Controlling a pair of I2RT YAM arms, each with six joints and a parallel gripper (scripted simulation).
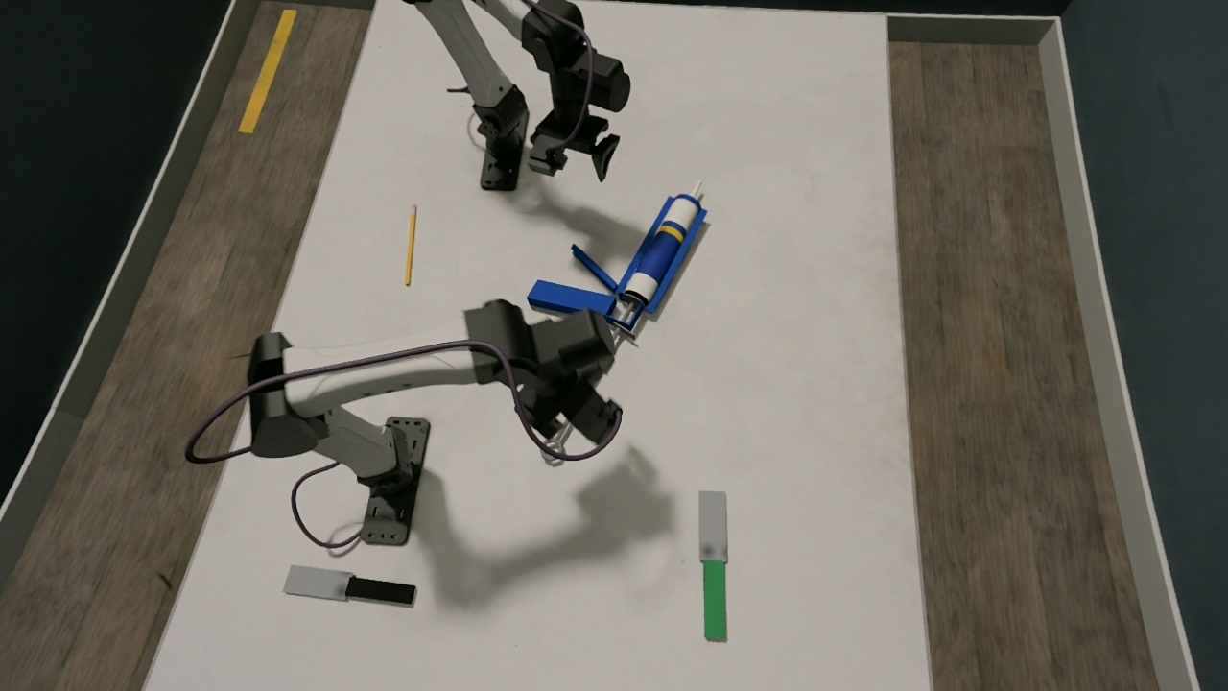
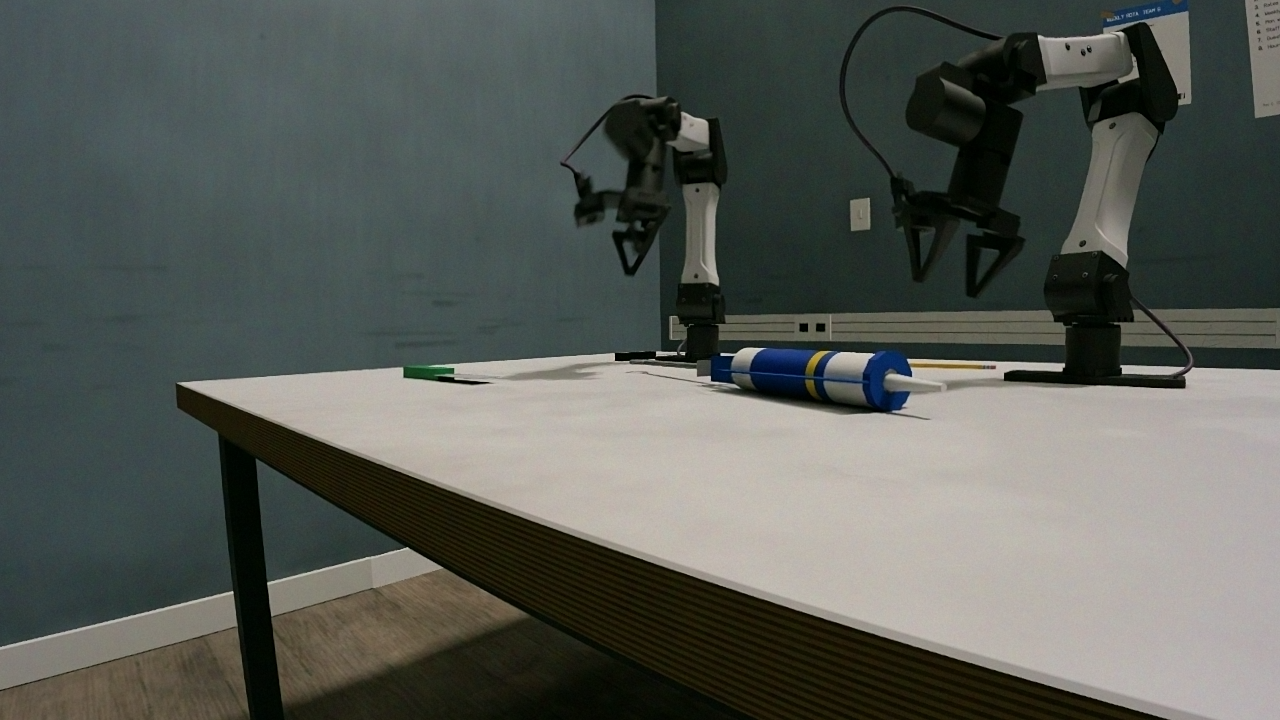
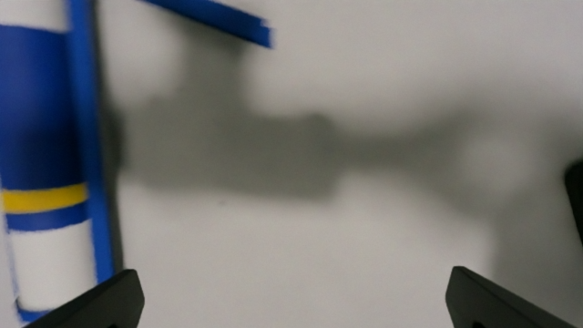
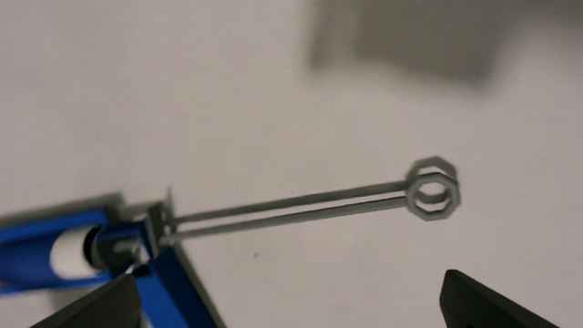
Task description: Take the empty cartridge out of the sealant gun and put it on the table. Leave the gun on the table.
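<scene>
Now: the cartridge 170 mm ahead of my left hand, 50 mm to the right of it and 100 mm below it. From my left hand the other things lie so: blue sealant gun 100 mm ahead, 210 mm to the right, 100 mm below; then grey rod 90 mm ahead, 330 mm to the right, 100 mm below; then yellow pencil 300 mm behind, 140 mm to the right, 120 mm below.
</scene>
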